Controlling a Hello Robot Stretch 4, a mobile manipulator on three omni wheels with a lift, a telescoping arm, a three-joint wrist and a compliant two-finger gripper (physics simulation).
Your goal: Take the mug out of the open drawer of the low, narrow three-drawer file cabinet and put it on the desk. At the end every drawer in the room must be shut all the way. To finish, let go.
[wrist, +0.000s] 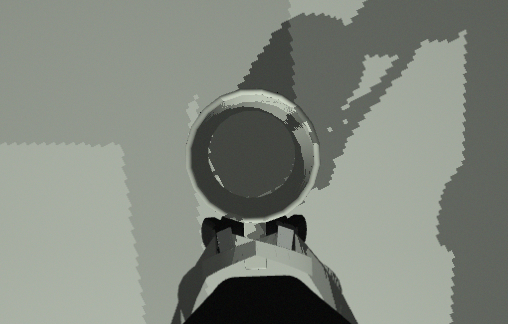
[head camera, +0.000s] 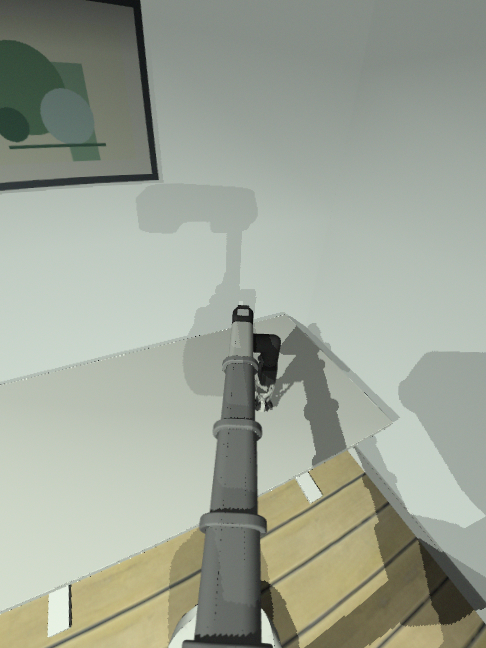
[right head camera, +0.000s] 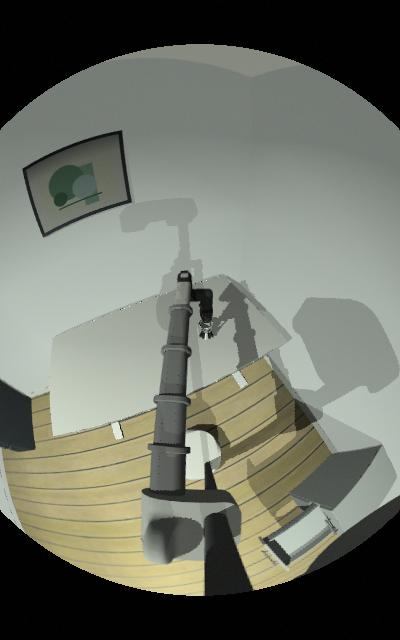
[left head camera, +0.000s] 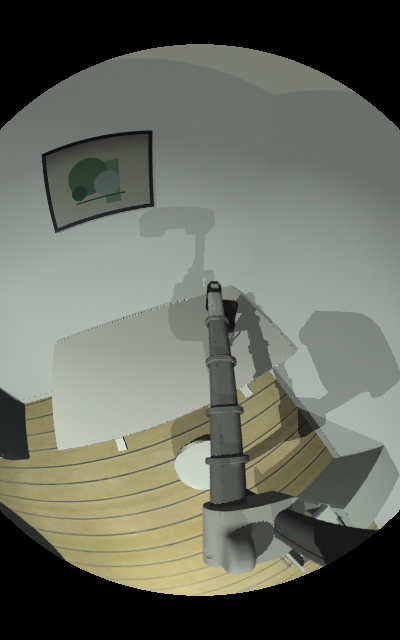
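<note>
The light mug (wrist: 314,165) is upright in the wrist view, seen from above with its round mouth open. My gripper (head camera: 264,405) (right head camera: 206,334) (wrist: 253,225) is shut on the mug at its near side, where the handle is mostly hidden. Both are over the right part of the pale desk (head camera: 104,444) (left head camera: 125,380) (right head camera: 110,370) (wrist: 60,225); a gap under the mug cannot be judged. The low grey file cabinet (left head camera: 345,475) (right head camera: 337,475) stands at the lower right. Its drawer (right head camera: 300,534) is pulled out, partly hidden by my mast in the left head view.
A round white stool (left head camera: 191,465) (right head camera: 206,455) stands in front of the desk, near my arm (head camera: 232,471) (left head camera: 225,435) (right head camera: 170,425). A dark piece of furniture (left head camera: 12,425) (right head camera: 15,415) stands at the far left. Walls meet behind the desk, with a picture (head camera: 68,115) (left head camera: 100,180) (right head camera: 77,182) hanging there.
</note>
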